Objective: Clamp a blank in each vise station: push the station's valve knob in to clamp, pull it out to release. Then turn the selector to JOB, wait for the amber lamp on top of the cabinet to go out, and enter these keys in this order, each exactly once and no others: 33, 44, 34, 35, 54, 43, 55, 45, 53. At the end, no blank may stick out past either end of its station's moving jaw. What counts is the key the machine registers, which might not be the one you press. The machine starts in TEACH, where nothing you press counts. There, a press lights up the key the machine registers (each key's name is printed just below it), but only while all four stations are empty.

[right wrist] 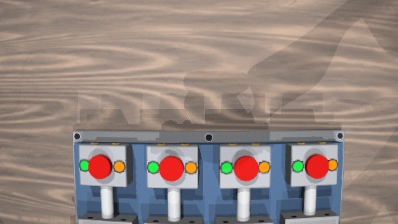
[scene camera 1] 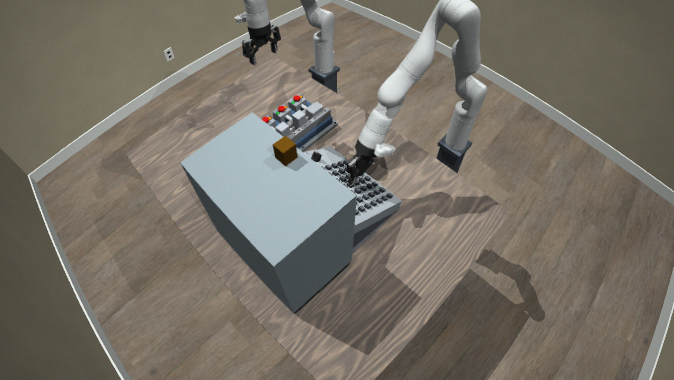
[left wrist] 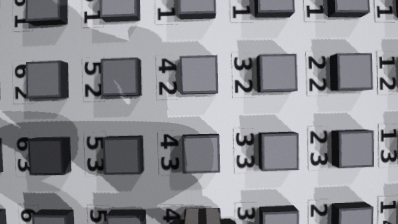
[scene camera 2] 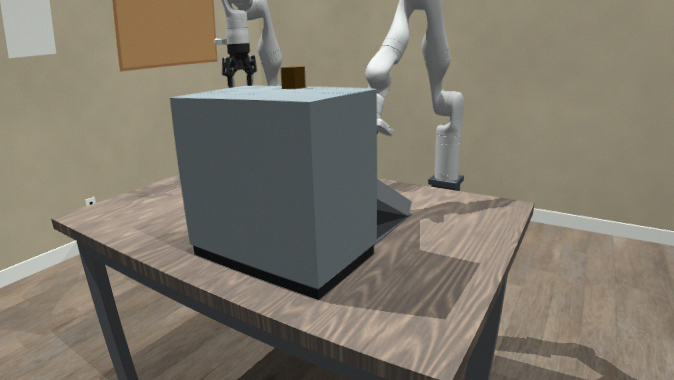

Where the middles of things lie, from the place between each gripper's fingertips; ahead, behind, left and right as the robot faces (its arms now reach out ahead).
The key (left wrist: pixel 123 155) is 40 mm to the left of my left hand, 30 mm below it and 20 mm behind it. From my left hand the other things lie so: keypad (scene camera 1: pixel 387 208) 50 mm to the right, 50 mm below, 30 mm ahead.
Right now my right hand is 100 mm short of the keypad, 410 mm to the right of it and 300 mm above it. The rest, counted from my right hand: key (50 mm ahead, 490 mm to the left, 280 mm below).
